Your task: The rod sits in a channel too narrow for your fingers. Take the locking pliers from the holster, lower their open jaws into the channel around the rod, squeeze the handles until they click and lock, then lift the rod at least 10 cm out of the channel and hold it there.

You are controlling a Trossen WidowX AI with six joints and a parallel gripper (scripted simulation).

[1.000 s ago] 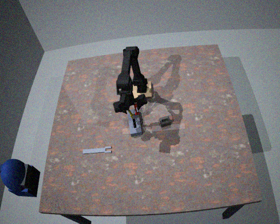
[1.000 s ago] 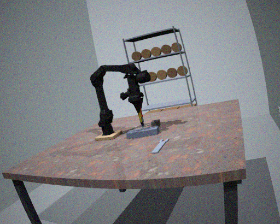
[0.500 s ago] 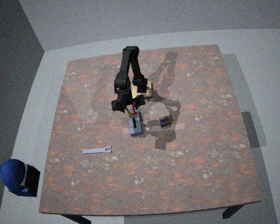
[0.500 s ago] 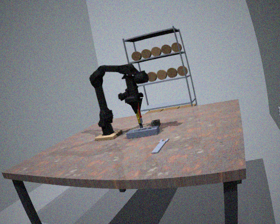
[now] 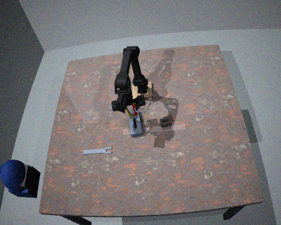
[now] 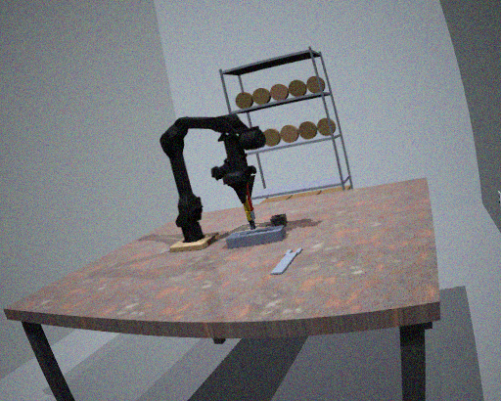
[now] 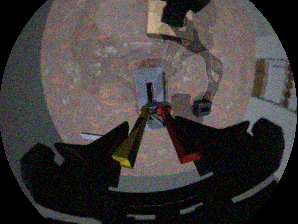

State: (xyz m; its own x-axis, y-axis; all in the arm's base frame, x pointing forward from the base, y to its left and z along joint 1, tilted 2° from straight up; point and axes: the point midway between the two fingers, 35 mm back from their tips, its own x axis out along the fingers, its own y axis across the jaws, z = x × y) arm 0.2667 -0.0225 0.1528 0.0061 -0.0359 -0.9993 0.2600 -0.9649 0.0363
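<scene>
Right now my gripper tip is 12 cm above the grey channel block and 1 cm to the right of it. The rest, counted from my gripper tip: flat grey forked bar: 20 cm ahead, 18 cm to the right, 13 cm below; small dark holster: 20 cm to the left, 13 cm below, 1 cm behind.
</scene>
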